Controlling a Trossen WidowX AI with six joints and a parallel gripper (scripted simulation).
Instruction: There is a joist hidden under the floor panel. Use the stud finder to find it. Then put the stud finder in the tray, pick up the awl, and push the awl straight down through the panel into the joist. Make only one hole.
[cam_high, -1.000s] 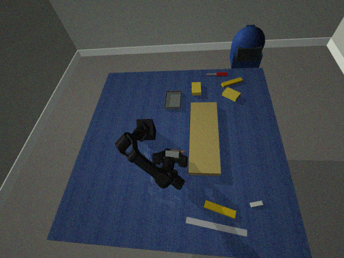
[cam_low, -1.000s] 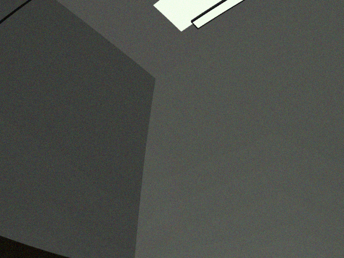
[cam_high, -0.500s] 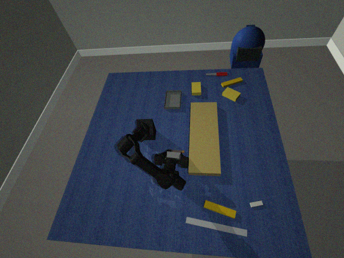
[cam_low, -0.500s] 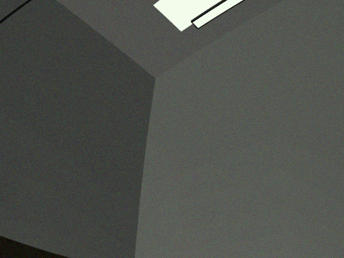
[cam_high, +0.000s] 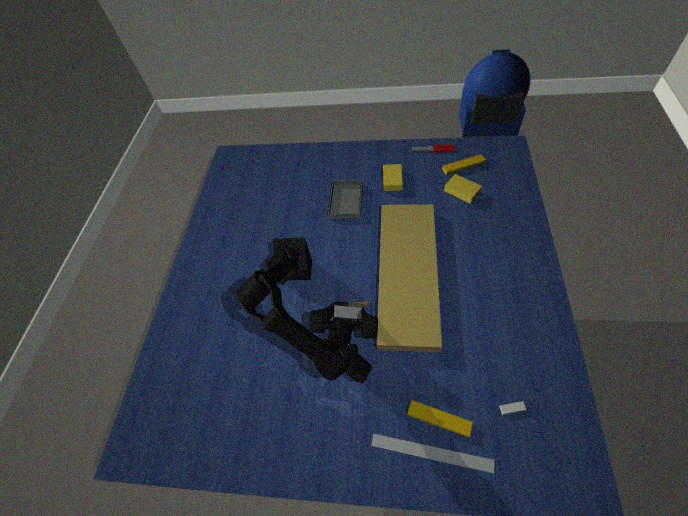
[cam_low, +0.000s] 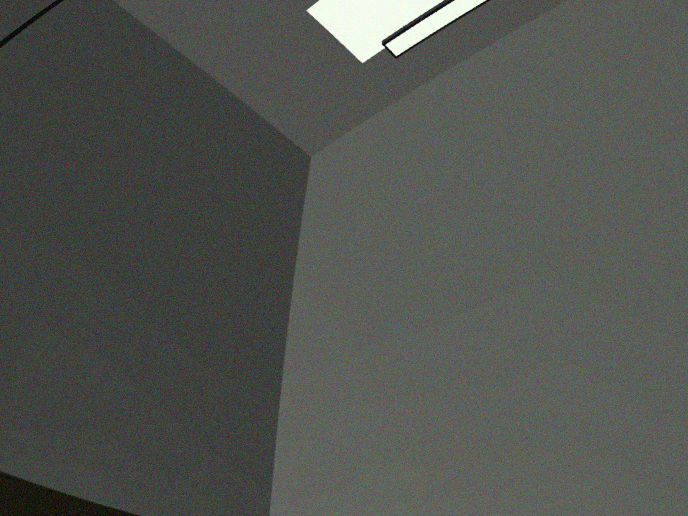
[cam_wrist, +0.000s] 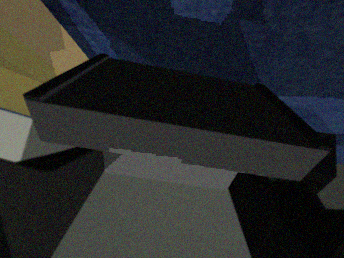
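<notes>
My gripper tip is now 60 mm above the orange-handled awl, 40 mm to the right of it and 20 mm past it. The rest, counted from my gripper tip: stud finder (20 mm behind, 10 mm below); then square light (30 mm behind, 10 mm to the left); then grey tray (470 mm to the left, 100 mm behind, 60 mm below).
</notes>
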